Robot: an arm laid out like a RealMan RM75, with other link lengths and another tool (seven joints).
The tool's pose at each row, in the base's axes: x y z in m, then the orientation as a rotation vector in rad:
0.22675, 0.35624, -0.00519, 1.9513, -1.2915, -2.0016
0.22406, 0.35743, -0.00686, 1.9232, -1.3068, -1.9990
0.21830, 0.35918, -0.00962, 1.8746, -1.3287, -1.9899
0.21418, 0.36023, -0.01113, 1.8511, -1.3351, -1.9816
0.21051, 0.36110, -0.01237, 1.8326, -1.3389, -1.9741
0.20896, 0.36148, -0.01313, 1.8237, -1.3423, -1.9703
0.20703, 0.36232, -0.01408, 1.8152, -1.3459, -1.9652
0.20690, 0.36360, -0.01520, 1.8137, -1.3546, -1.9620
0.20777, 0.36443, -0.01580, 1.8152, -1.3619, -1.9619
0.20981, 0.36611, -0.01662, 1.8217, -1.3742, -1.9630
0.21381, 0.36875, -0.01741, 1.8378, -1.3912, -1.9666
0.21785, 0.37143, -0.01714, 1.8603, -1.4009, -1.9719
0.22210, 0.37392, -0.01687, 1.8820, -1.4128, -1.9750
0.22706, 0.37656, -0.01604, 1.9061, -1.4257, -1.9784
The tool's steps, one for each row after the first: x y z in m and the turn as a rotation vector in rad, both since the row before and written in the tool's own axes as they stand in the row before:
0.00118, -0.00043, 0.00314, -0.0014, -0.0058, 0.0223
0.00236, 0.00002, 0.00619, -0.0056, -0.0065, 0.0398
0.00149, 0.00034, 0.00425, -0.0058, 0.0002, 0.0205
0.00129, 0.00036, 0.00374, -0.0054, 0.0010, 0.0164
0.00071, -0.00003, 0.00162, -0.0015, 0.0002, 0.0082
0.00066, -0.00027, 0.00220, -0.0013, 0.0011, 0.0085
0.00003, -0.00145, 0.00090, 0.0052, -0.0002, 0.0035
-0.00032, -0.00128, -0.00025, 0.0057, -0.0014, -0.0001
-0.00101, -0.00246, -0.00077, 0.0112, -0.0026, -0.0035
-0.00215, -0.00391, -0.00191, 0.0184, -0.0039, -0.0106
-0.00293, -0.00331, -0.00201, 0.0160, -0.0025, -0.0166
-0.00282, -0.00338, -0.00222, 0.0170, -0.0017, -0.0149
-0.00346, -0.00356, -0.00276, 0.0186, -0.0019, -0.0165

